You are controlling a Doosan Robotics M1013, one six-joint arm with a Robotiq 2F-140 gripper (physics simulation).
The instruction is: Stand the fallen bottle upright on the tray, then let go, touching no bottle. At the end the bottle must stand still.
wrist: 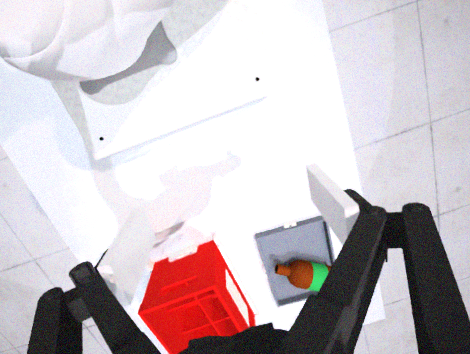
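A brown bottle with a green label lies on its side on the grey tray, its neck pointing left in the wrist view. The lower end of the bottle is hidden behind my right finger. My gripper is open wide, with nothing between its fingers. It hangs above the table, and the bottle and tray show at the lower right, partly behind the right finger.
A red crate with compartments stands left of the tray, at the lower middle. A large white rounded body fills the upper left. The white table ends at the right, with tiled floor beyond.
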